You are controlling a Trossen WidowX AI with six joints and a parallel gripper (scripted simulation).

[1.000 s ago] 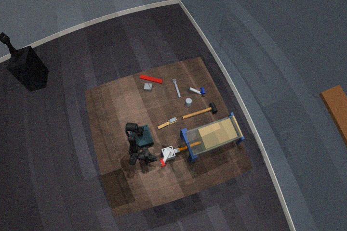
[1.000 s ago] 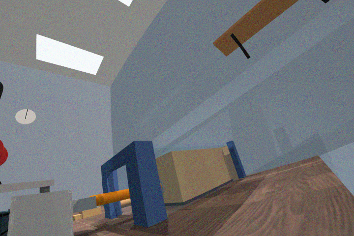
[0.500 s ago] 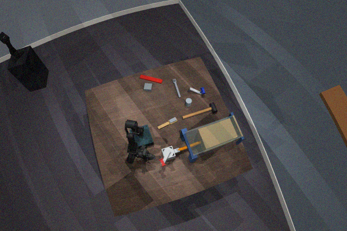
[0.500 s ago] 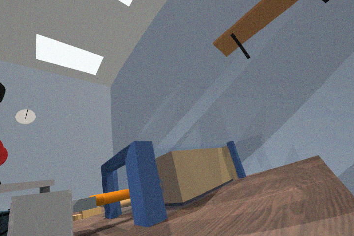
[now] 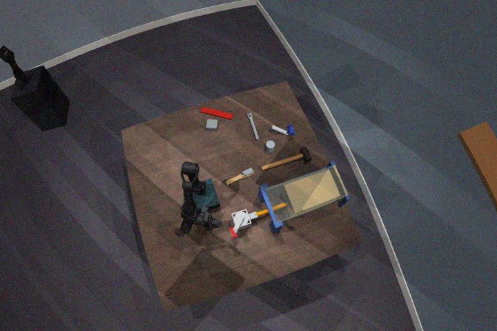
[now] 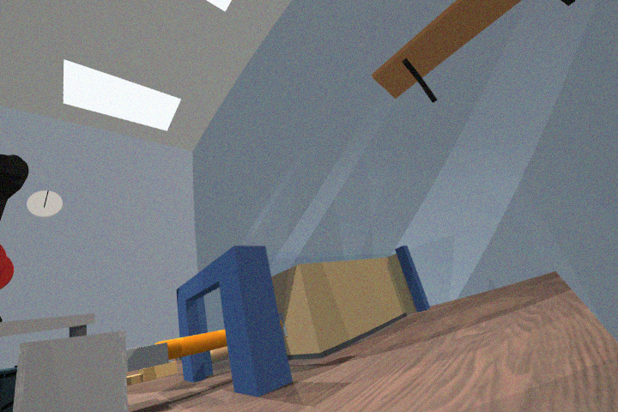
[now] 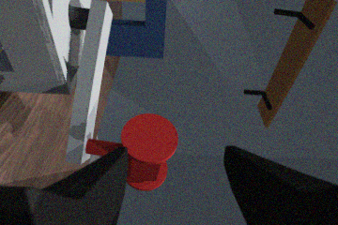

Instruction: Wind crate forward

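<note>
My gripper tip is 7 cm short of the red-knobbed winch handle, 6 cm above it and 2 cm to the left of it. The rest, counted from my gripper tip: blue steel frame (27 cm ahead, 6 cm to the left, 6 cm below); then red knob (5 cm to the right, 5 cm ahead, 3 cm below); then grey winch (14 cm below, 10 cm ahead, 2 cm to the left).
</note>
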